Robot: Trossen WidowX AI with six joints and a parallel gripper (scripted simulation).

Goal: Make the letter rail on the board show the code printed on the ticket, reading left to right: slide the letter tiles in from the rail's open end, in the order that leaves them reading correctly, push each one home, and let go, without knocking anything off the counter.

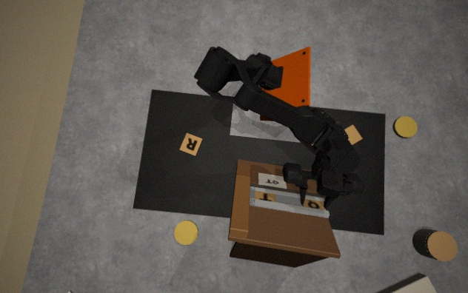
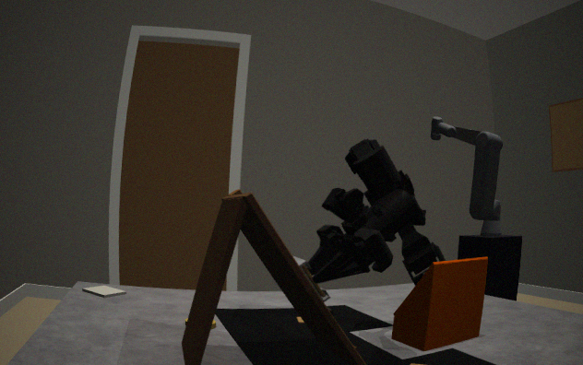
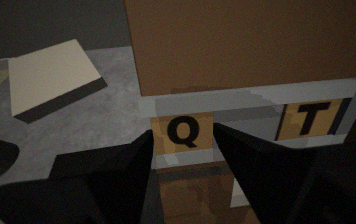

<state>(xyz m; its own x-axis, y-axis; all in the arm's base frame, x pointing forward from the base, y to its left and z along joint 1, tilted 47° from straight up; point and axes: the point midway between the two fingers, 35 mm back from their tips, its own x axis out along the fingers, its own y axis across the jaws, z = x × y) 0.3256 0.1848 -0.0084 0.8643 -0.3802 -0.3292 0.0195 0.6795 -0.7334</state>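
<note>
My gripper tip is 5 cm past the white ticket, 10 cm to the left of it and 8 cm above it. From my gripper tip the other things lie so: black mat 16 cm behind, 12 cm to the right, 17 cm below; then q tile right at my gripper tip.
</note>
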